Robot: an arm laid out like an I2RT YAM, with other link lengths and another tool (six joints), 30 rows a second.
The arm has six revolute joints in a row. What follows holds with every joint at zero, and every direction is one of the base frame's. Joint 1 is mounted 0.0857 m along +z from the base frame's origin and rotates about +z. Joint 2 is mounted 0.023 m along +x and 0.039 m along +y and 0.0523 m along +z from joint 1 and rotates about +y. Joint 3 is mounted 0.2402 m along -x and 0.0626 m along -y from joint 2 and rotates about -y. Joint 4 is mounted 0.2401 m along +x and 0.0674 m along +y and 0.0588 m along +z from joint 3 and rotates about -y. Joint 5 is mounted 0.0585 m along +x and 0.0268 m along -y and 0.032 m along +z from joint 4 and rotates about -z. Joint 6 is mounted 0.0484 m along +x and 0.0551 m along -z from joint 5 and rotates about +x. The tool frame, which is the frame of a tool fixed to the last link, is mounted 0.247 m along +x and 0.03 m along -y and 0.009 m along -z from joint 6; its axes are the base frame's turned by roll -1.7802, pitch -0.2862 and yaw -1.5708 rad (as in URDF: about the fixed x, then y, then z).
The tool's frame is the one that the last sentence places.
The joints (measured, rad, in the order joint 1, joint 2, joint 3, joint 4, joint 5, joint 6), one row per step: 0.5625, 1.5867, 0.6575, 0.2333, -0.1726, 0.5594; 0.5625, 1.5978, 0.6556, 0.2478, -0.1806, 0.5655; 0.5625, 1.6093, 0.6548, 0.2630, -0.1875, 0.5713; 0.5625, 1.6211, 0.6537, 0.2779, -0.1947, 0.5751; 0.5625, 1.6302, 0.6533, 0.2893, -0.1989, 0.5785; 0.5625, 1.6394, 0.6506, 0.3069, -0.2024, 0.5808; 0.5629, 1.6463, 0.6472, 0.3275, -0.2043, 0.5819; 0.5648, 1.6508, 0.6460, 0.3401, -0.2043, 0.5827; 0.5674, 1.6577, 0.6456, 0.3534, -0.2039, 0.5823; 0.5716, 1.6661, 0.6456, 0.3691, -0.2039, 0.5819; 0.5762, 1.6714, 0.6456, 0.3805, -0.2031, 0.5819; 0.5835, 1.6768, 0.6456, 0.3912, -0.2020, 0.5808; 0.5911, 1.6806, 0.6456, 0.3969, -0.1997, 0.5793; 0.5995, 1.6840, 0.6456, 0.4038, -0.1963, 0.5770; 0.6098, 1.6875, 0.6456, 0.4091, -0.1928, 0.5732; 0.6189, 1.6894, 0.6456, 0.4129, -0.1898, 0.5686; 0.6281, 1.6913, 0.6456, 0.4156, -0.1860, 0.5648; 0.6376, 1.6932, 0.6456, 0.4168, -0.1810, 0.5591; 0.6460, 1.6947, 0.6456, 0.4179, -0.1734, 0.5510; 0.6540, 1.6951, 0.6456, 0.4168, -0.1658, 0.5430
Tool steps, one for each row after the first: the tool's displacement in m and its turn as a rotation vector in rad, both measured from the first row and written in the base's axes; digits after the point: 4 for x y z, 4 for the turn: -0.0007, 0.0025, -0.0021, 0.0085, 0.0048, 0.0023; -0.0008, 0.0050, -0.0037, 0.0169, 0.0080, 0.0040; -0.0012, 0.0074, -0.0056, 0.0239, 0.0109, 0.0071; -0.0011, 0.0090, -0.0070, 0.0290, 0.0126, 0.0083; -0.0003, 0.0107, -0.0078, 0.0351, 0.0103, 0.0096; 0.0013, 0.0127, -0.0073, 0.0421, 0.0028, 0.0110; 0.0023, 0.0144, -0.0067, 0.0462, -0.0025, 0.0125; 0.0032, 0.0163, -0.0066, 0.0490, -0.0079, 0.0152; 0.0040, 0.0191, -0.0065, 0.0527, -0.0142, 0.0198; 0.0043, 0.0216, -0.0060, 0.0556, -0.0195, 0.0239; 0.0037, 0.0249, -0.0057, 0.0573, -0.0248, 0.0311; 0.0024, 0.0276, -0.0060, 0.0564, -0.0278, 0.0378; 0.0013, 0.0304, -0.0059, 0.0555, -0.0330, 0.0450; -0.0006, 0.0337, -0.0061, 0.0528, -0.0377, 0.0548; -0.0023, 0.0366, -0.0060, 0.0500, -0.0427, 0.0644; -0.0042, 0.0393, -0.0062, 0.0467, -0.0467, 0.0729; -0.0062, 0.0415, -0.0068, 0.0409, -0.0510, 0.0819; -0.0073, 0.0427, -0.0072, 0.0326, -0.0579, 0.0892; -0.0085, 0.0436, -0.0077, 0.0238, -0.0638, 0.0961
